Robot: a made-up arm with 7 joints. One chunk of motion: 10 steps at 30 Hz.
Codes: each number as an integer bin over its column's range. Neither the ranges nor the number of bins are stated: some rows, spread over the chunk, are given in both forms.
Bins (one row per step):
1: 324 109 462 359 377 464 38
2: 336 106 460 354 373 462 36
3: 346 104 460 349 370 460 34
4: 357 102 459 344 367 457 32
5: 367 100 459 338 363 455 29
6: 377 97 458 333 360 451 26
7: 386 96 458 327 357 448 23
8: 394 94 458 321 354 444 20
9: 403 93 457 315 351 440 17
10: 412 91 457 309 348 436 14
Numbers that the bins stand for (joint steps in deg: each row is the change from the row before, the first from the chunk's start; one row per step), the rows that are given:
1: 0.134 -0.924 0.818 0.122 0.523 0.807 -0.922
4: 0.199 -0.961 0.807 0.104 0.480 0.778 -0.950
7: 0.255 -0.993 0.803 0.084 0.437 0.741 -0.992
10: 0.306 -1.019 0.799 0.063 0.398 0.692 -1.034
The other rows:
2: 0.158 -0.940 0.810 0.116 0.506 0.799 -0.931
3: 0.177 -0.950 0.810 0.110 0.493 0.790 -0.940
5: 0.218 -0.972 0.807 0.097 0.463 0.770 -0.964
6: 0.238 -0.987 0.803 0.091 0.450 0.753 -0.978
8: 0.271 -1.003 0.803 0.077 0.424 0.725 -1.006
9: 0.289 -1.009 0.799 0.070 0.411 0.708 -1.020

